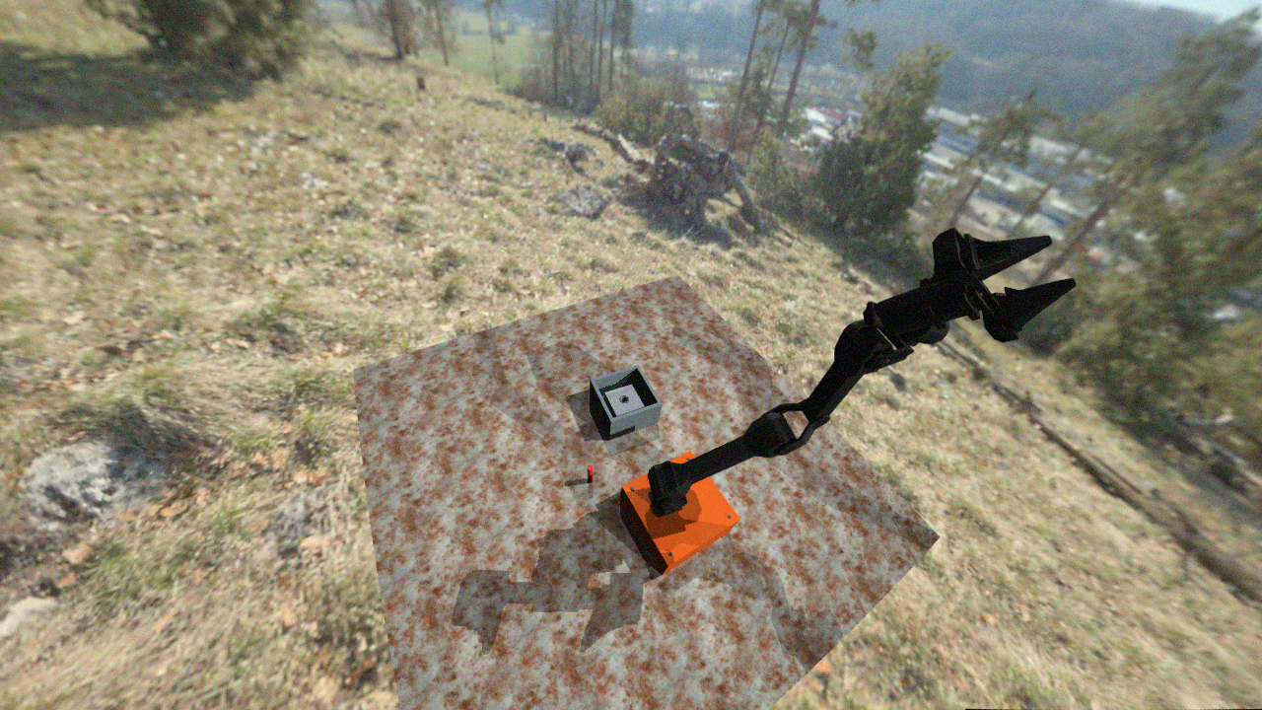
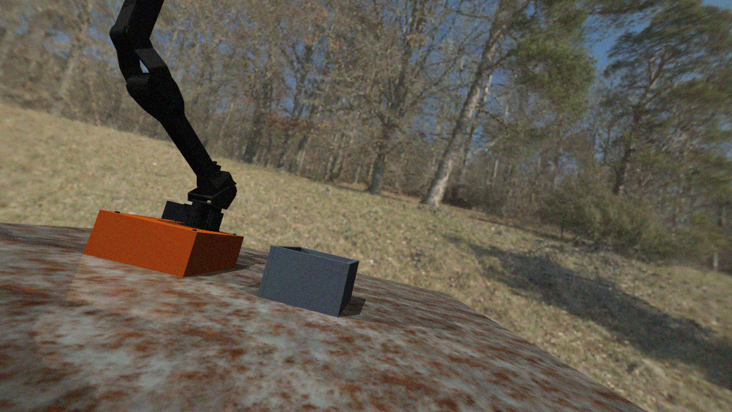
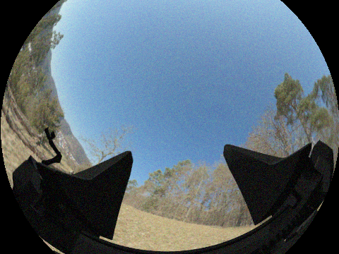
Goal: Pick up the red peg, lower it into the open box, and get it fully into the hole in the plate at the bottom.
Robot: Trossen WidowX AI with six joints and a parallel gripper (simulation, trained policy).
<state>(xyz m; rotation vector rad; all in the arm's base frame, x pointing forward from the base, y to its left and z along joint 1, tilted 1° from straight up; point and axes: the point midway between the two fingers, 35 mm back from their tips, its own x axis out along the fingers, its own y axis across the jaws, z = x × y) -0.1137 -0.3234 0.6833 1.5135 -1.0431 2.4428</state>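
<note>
Now: gripper tip 76 cm above the red peg, 47 cm to the right of it and 27 cm short of it. Also, from my gripper tip: grey box: 78 cm below, 46 cm ahead, 31 cm to the left.
</note>
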